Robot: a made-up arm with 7 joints.
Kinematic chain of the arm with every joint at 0, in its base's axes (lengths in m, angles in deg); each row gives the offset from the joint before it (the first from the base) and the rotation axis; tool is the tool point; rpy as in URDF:
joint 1: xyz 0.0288 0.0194 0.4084 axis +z
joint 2: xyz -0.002 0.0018 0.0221 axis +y
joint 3: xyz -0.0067 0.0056 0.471 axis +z
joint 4: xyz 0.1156 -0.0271 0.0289 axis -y
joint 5: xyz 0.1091 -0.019 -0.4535 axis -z
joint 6: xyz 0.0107 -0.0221 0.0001 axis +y
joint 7: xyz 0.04 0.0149 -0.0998 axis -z
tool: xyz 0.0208 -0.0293 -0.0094 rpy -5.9 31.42 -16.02
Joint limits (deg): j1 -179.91..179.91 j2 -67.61..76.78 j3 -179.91..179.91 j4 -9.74..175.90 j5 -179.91..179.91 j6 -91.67..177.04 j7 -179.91..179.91
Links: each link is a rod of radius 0.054 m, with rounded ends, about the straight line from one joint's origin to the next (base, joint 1, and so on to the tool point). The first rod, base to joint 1, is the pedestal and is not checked.
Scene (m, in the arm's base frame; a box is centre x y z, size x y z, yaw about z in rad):
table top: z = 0
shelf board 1: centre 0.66 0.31 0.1 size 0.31 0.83 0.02 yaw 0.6
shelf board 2: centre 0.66 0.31 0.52 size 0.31 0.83 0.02 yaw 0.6
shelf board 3: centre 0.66 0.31 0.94 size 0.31 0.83 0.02 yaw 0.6
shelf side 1: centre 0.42 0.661 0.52 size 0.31 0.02 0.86 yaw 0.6
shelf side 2: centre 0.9 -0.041 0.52 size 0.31 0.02 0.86 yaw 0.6
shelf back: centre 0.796 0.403 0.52 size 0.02 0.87 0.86 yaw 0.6
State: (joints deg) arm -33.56 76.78 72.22 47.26 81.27 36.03 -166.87
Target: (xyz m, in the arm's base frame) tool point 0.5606 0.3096 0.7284
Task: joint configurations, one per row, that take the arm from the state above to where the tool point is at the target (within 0.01 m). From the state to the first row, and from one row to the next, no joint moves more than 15 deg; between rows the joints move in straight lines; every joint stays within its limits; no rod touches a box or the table.
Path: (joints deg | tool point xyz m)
1: -41.33 73.87 70.11 32.58 79.89 37.75 -168.06 | 0.4651 0.2973 0.2884
2: -49.10 70.95 68.01 17.90 78.51 39.47 -169.25 | 0.3557 0.2267 0.2949
3: -53.09 72.41 82.35 19.99 77.77 43.08 -170.17 | 0.3897 0.2455 0.3952
4: -57.08 73.87 96.69 22.07 77.03 46.70 -171.10 | 0.4049 0.2420 0.5065
5: -61.07 75.32 111.03 24.16 76.28 50.32 -172.02 | 0.3968 0.2171 0.6206
6: -65.06 76.78 125.37 26.24 75.54 53.94 -172.94 | 0.3624 0.1740 0.7284
7: -55.71 73.85 117.99 38.36 77.79 49.14 -171.05 | 0.4657 0.2389 0.7375
8: -46.36 70.93 110.61 50.47 80.03 44.34 -169.16 | 0.5606 0.3096 0.7284

